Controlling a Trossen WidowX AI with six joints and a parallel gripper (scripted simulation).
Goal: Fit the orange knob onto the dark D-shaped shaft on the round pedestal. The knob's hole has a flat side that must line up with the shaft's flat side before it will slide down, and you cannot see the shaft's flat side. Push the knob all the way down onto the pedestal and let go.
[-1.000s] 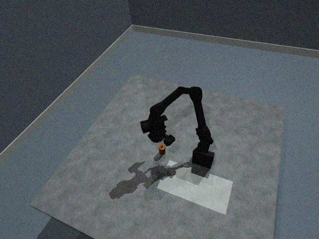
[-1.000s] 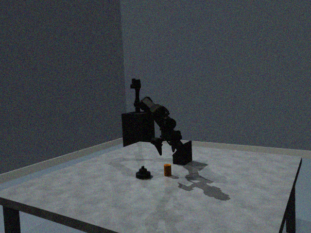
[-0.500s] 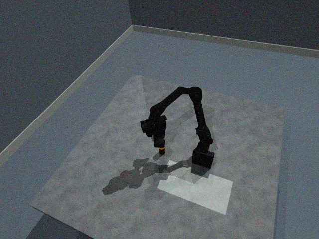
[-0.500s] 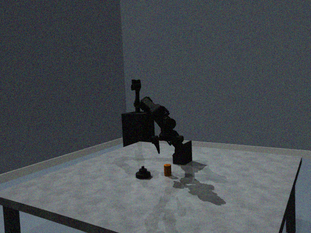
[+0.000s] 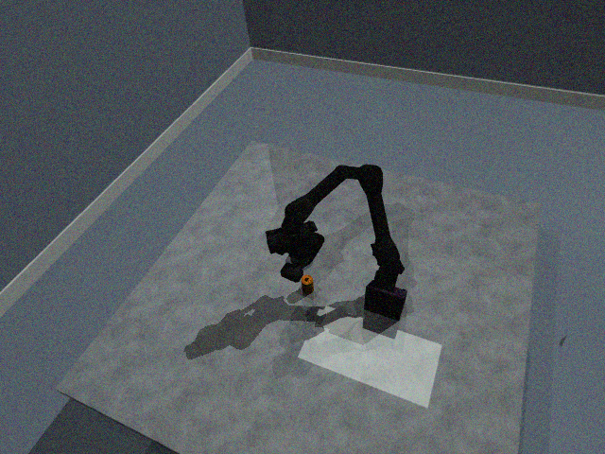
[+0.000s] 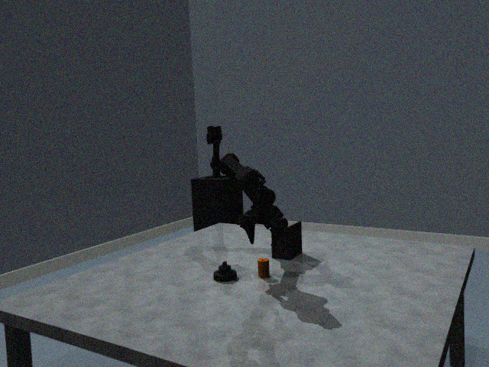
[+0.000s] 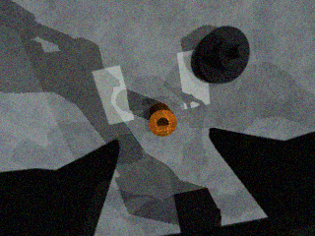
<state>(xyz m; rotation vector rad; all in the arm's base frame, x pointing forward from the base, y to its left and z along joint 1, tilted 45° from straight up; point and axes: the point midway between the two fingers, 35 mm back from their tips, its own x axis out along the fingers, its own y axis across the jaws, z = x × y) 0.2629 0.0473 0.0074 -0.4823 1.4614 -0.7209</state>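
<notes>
The orange knob is 80 mm below my gripper tip. From my gripper tip the other things lie so: round pedestal 70 mm ahead, 120 mm to the right, 80 mm below.
</notes>
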